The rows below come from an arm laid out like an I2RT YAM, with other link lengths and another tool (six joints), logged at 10 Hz.
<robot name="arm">
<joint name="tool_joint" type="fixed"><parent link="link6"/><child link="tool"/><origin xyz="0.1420 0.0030 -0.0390" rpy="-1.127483 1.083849 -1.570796"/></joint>
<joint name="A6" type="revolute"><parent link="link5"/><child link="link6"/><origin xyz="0.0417 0.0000 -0.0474"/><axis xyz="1 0 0"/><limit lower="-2.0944" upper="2.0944"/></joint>
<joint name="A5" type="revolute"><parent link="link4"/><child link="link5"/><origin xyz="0.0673 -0.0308 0.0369"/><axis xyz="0 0 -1"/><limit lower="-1.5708" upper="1.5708"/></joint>
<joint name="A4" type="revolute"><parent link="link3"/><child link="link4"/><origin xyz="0.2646 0.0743 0.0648"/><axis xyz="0 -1 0"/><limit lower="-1.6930" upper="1.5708"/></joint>
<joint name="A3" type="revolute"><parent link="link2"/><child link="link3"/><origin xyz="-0.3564 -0.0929 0.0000"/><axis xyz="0 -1 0"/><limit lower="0.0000" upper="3.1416"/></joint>
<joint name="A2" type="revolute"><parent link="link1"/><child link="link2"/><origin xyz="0.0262 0.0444 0.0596"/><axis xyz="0 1 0"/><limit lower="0.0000" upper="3.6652"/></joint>
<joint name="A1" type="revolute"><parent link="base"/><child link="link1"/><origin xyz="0.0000 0.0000 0.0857"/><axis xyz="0 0 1"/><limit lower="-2.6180" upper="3.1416"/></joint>
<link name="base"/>
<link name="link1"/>
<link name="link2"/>
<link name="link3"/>
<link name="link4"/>
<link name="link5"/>
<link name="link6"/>
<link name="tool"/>
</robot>
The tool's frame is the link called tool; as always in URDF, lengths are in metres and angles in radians.
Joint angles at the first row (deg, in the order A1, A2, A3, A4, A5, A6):
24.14, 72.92, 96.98, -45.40, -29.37, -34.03
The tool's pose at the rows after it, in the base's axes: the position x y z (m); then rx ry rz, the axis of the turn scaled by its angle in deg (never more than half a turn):
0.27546 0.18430 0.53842 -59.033 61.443 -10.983
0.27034 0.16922 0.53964 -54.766 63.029 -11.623
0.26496 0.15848 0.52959 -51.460 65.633 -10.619
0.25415 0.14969 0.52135 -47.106 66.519 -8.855
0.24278 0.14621 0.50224 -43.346 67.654 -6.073
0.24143 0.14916 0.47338 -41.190 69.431 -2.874
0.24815 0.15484 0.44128 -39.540 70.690 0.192
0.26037 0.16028 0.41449 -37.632 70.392 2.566
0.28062 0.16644 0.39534 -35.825 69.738 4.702
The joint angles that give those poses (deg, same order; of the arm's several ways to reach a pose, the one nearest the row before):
20.28, 69.65, 94.92, -42.56, -31.91, -30.68
17.16, 66.63, 91.53, -39.52, -32.89, -27.42
14.03, 63.92, 86.98, -36.67, -34.94, -23.88
10.60, 59.84, 80.66, -31.16, -38.07, -19.27
8.12, 55.55, 72.48, -24.40, -40.96, -14.05
7.38, 53.29, 64.30, -17.35, -42.69, -9.70
7.38, 52.74, 55.99, -8.41, -43.90, -5.82
7.33, 53.67, 48.29, 3.02, -44.88, -2.06
7.35, 57.32, 42.95, 15.07, -45.63, 1.54

